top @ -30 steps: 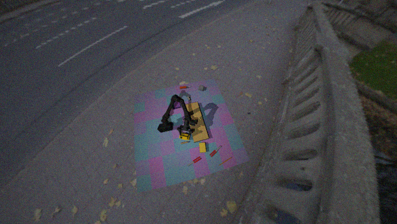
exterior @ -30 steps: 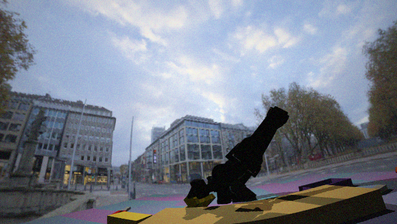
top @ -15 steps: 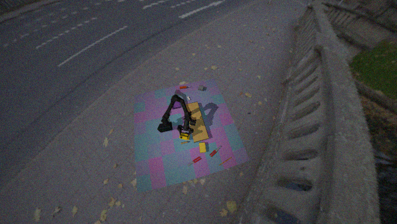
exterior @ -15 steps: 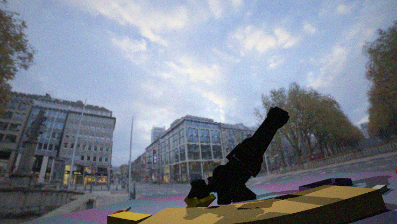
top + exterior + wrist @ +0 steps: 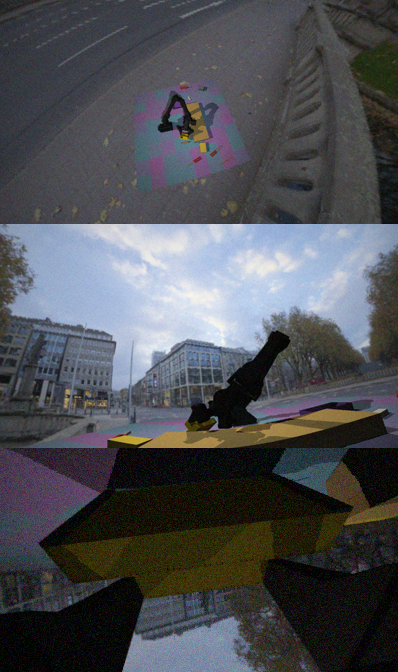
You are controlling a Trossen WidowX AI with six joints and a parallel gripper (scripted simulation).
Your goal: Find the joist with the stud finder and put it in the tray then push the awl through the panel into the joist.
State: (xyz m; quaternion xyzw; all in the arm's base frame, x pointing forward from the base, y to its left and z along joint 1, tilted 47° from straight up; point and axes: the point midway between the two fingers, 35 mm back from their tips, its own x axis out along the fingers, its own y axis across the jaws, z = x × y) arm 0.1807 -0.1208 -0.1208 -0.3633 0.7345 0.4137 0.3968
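The yellow stud finder lies 10 mm to the left of my gripper tip, 10 mm below it and 10 mm behind it. Also, from my gripper tip: yellow block 170 mm to the right, 170 mm ahead, 50 mm below; then purple tray 510 mm to the left, 50 mm below, 10 mm ahead; then awl 60 mm below, 50 mm to the right, 20 mm ahead.
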